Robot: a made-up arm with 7 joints.
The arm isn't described. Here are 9 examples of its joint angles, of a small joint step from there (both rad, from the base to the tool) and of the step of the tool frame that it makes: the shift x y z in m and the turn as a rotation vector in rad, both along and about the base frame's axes.
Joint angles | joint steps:
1: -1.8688 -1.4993 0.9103 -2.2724 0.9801 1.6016 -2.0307 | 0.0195 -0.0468 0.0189 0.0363 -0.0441 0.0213 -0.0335
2: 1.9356 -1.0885 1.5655 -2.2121 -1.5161 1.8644 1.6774 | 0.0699 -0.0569 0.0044 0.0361 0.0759 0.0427 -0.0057
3: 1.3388 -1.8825 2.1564 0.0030 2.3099 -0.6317 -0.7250 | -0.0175 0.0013 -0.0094 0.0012 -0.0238 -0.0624 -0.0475
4: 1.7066 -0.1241 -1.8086 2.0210 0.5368 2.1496 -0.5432 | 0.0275 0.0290 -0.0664 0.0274 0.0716 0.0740 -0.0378
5: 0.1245 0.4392 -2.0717 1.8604 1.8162 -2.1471 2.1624 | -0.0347 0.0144 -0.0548 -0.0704 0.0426 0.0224 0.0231
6: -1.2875 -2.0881 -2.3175 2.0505 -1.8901 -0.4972 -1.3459 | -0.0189 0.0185 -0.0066 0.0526 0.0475 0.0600 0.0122
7: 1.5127 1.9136 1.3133 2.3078 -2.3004 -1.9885 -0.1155 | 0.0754 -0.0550 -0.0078 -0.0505 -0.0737 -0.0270 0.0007
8: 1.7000 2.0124 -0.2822 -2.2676 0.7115 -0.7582 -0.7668 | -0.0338 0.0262 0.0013 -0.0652 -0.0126 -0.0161 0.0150
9: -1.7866 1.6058 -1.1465 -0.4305 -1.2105 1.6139 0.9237 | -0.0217 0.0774 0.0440 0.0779 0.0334 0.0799 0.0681
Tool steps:
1: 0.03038 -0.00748 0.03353 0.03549 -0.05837 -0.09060
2: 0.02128 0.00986 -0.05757 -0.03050 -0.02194 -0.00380
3: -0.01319 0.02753 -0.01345 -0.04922 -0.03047 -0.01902
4: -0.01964 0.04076 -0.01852 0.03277 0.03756 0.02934
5: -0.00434 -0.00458 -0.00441 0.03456 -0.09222 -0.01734
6: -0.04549 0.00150 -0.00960 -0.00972 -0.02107 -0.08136
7: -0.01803 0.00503 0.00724 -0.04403 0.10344 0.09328
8: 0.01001 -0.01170 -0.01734 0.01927 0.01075 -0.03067
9: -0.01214 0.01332 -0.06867 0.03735 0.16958 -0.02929
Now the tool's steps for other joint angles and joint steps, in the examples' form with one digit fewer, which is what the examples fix.
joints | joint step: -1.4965 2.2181 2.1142 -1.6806 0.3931 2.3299 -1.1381 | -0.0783 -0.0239 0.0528 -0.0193 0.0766 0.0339 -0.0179
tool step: -0.0224 -0.0903 -0.0523 0.1083 -0.0160 -0.0385
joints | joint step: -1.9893 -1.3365 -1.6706 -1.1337 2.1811 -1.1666 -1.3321 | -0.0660 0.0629 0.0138 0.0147 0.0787 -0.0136 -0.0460
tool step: -0.0041 0.0294 -0.0246 0.0938 0.0639 0.1327
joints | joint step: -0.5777 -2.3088 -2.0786 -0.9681 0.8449 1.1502 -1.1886 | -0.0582 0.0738 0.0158 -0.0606 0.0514 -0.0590 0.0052
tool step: 0.0453 -0.0697 -0.0668 0.0390 0.0904 -0.0324
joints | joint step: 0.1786 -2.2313 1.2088 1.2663 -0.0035 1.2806 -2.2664 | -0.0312 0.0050 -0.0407 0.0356 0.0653 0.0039 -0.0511
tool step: 0.0024 -0.0002 0.0500 0.0418 0.0445 -0.0069
